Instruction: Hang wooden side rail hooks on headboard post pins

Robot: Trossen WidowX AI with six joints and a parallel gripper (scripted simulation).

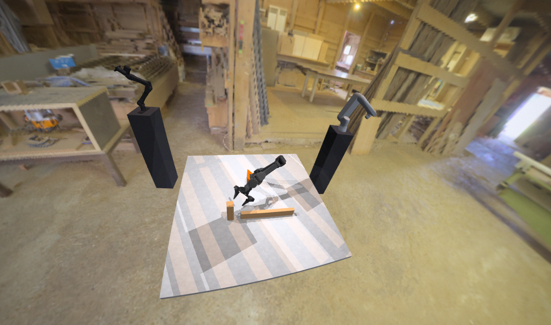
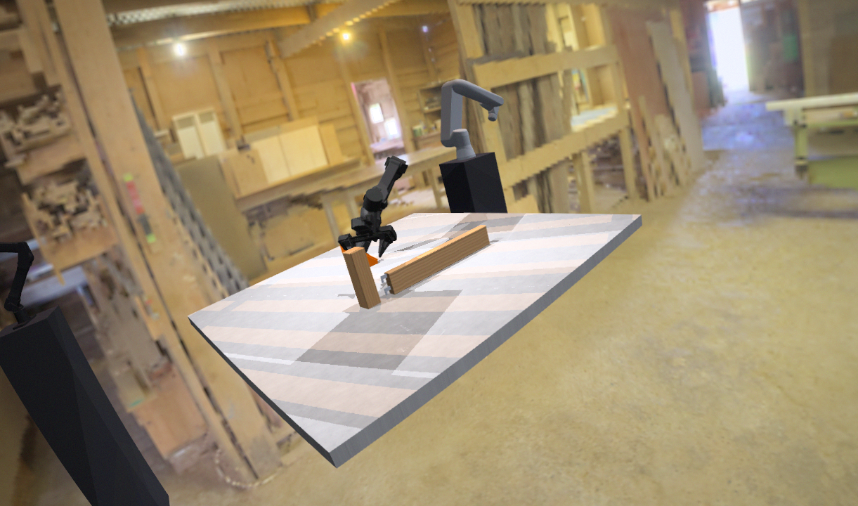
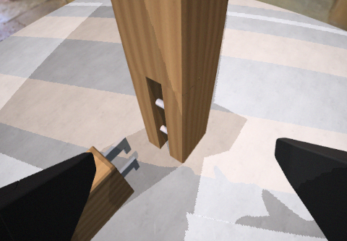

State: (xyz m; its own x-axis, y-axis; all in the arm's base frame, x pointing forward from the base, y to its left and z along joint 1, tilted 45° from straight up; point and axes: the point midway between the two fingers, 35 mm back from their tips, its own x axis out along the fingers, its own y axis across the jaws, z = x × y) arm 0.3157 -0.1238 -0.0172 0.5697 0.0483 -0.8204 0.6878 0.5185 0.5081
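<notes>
Right now my gripper tip is 6 cm short of the headboard post, 5 cm to the left of it and 3 cm above it.
</notes>
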